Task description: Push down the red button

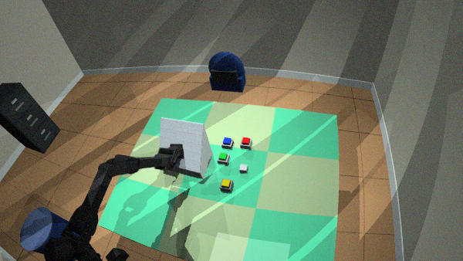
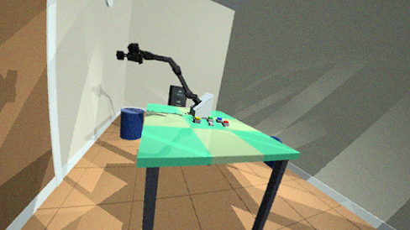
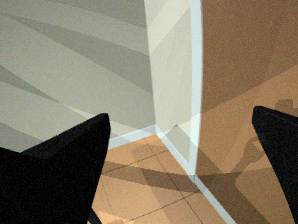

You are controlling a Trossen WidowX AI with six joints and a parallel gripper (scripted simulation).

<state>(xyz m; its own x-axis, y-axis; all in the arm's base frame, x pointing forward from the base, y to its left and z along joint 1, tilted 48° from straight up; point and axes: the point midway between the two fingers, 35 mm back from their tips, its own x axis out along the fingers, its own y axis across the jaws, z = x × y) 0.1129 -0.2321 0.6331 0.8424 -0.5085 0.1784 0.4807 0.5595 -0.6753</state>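
My gripper tip is 790 mm to the right of the red button, 360 mm above it and 180 mm short of it. Round my gripper tip: green button (690 mm to the left, 360 mm below, 80 mm ahead); white block (650 mm to the left, 380 mm below, 190 mm ahead); yellow button (550 mm to the left, 360 mm below, 120 mm ahead).
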